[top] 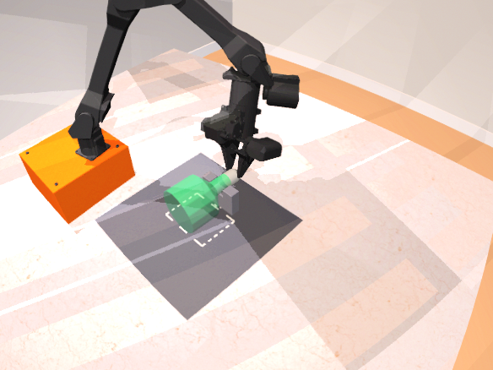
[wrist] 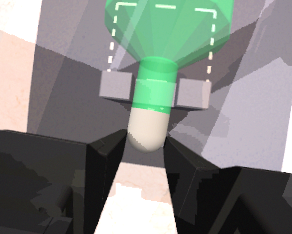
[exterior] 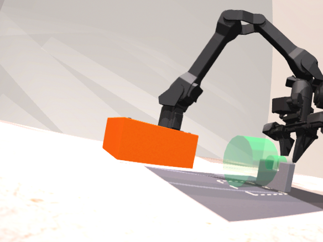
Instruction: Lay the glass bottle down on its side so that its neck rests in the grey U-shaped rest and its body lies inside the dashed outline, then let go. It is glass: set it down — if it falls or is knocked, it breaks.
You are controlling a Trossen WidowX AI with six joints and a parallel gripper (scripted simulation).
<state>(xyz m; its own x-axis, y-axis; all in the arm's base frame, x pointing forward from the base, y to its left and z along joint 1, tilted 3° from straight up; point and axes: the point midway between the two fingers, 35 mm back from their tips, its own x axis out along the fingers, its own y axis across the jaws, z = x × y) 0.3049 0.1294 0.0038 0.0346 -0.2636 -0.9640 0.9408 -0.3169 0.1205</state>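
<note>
The green glass bottle lies 20 mm behind my gripper tip and 50 mm to the right of it. The rest, counted from my gripper tip: dark grey mat: 30 mm behind, 110 mm to the right, 60 mm below.
</note>
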